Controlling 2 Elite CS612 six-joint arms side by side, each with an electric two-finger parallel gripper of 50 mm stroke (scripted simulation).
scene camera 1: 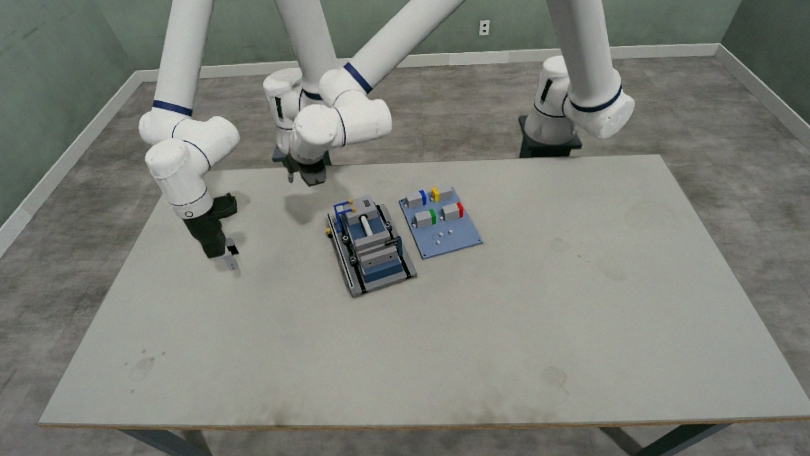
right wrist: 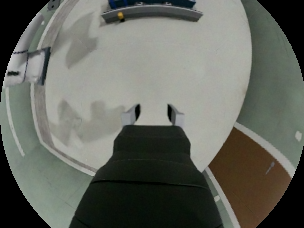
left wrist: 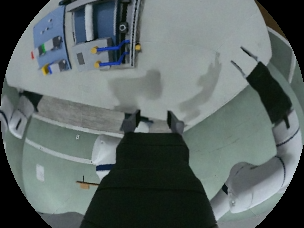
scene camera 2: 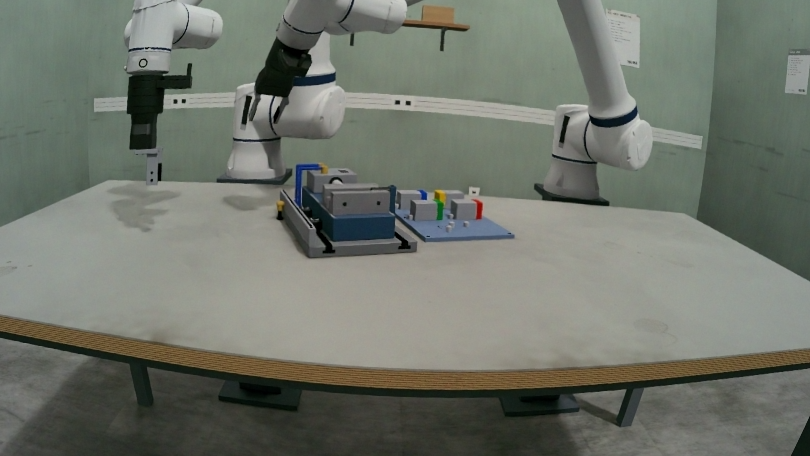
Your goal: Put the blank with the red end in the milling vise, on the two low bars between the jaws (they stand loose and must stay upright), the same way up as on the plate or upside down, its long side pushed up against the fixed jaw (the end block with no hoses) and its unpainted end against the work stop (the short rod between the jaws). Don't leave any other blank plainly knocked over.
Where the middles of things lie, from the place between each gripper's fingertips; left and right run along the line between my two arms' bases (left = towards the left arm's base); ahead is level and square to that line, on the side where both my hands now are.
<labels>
The fixed jaw (scene camera 2: 358,202) lies 200 mm ahead of my left hand, 220 mm to the left of it and 140 mm below it. Also, from my left hand: blue plate (scene camera 1: 464,235) 390 mm to the left, 210 mm below.
My right gripper (scene camera 2: 154,183) is now 1 cm past the fixed jaw, 39 cm to the right of it and 4 cm above it. Round my right hand: blue plate: 21 cm behind, 57 cm to the left, 12 cm below.
</labels>
